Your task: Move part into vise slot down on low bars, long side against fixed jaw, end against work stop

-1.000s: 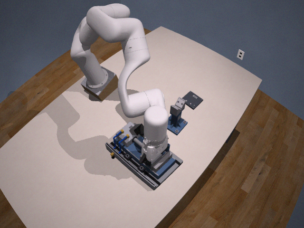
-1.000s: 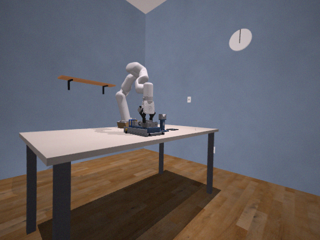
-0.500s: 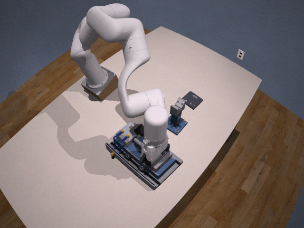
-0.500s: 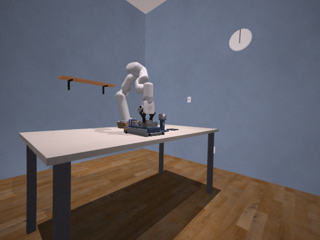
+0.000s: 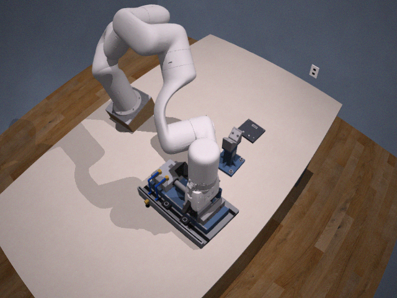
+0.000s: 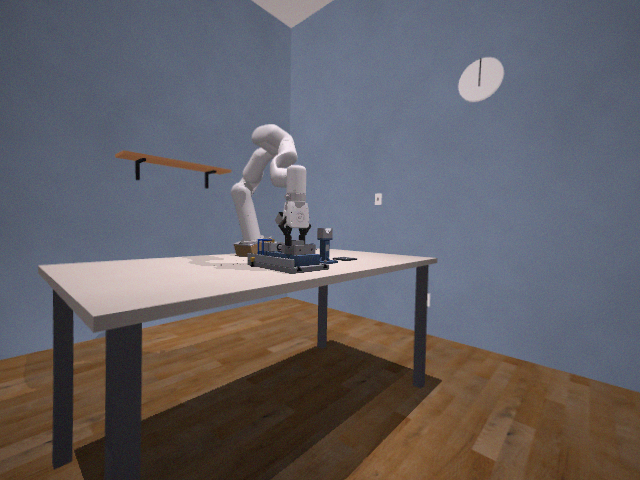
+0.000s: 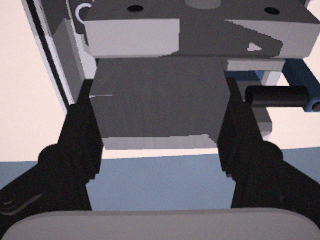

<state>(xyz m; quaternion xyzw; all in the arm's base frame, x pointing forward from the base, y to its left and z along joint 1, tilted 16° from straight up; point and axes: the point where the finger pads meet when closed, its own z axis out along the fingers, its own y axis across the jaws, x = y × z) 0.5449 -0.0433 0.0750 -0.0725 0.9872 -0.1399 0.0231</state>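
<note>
Now: hand 2 cm above the part. From my hand the other things lie so: fixed jaw (3 cm ahead, 2 cm to the left, 3 cm below); then work stop (1 cm behind, 7 cm to the left, 2 cm below); then moving jaw (4 cm behind, 1 cm to the left, 3 cm below).
</note>
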